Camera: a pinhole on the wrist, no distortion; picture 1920 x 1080 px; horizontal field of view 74.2 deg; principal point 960.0 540.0 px. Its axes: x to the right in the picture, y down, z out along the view. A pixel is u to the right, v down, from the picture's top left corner.
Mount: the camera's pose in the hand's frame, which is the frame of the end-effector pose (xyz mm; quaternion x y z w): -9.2 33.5 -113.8 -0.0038 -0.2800 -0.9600 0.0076
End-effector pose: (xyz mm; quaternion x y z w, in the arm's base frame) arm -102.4 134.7 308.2 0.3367 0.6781 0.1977 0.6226
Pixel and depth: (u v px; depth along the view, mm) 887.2 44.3 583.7
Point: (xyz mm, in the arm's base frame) 261.0 487.0 626.1
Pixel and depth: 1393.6 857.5 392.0
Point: 195.9 106.3 478.2
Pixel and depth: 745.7 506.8 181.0
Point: -38.8 238.6 380.3
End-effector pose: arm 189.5 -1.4 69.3 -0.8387 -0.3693 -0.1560 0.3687
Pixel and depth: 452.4 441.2 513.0
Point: 573.7 156.9 -199.9
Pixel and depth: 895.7 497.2 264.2
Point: 326.2 -6.1 -91.0
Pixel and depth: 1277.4 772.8 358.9
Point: 246.2 37.7 -220.9
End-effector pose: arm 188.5 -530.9 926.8 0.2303 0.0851 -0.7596 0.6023
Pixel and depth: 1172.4 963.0 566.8
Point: 259.4 -680.1 1408.5
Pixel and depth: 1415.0 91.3 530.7
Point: 617.1 -573.9 1294.7
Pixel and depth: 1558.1 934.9 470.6
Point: 289.6 -521.9 1373.6
